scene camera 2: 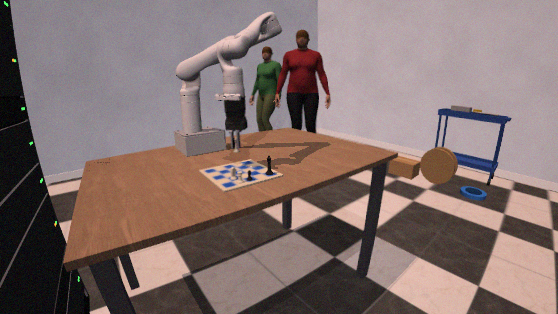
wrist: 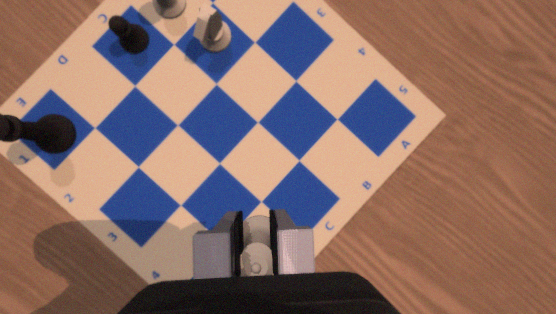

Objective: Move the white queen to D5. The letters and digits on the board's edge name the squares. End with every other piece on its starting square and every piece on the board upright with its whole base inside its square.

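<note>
My gripper is shut on the white queen, which hangs upright between the fingers above the far part of the chessboard. In the wrist view the queen and fingers cover most of D5; its exact height is hard to tell. The black king stands on E1 and the black pawn on C1. The white knight stands on B2. A white piece stands on B1, its top cut off in the wrist view.
The board lies on the wooden table. The arm's grey base block stands behind it at the table's far edge. Two people stand beyond the table. A blue cart stands on the floor at the right.
</note>
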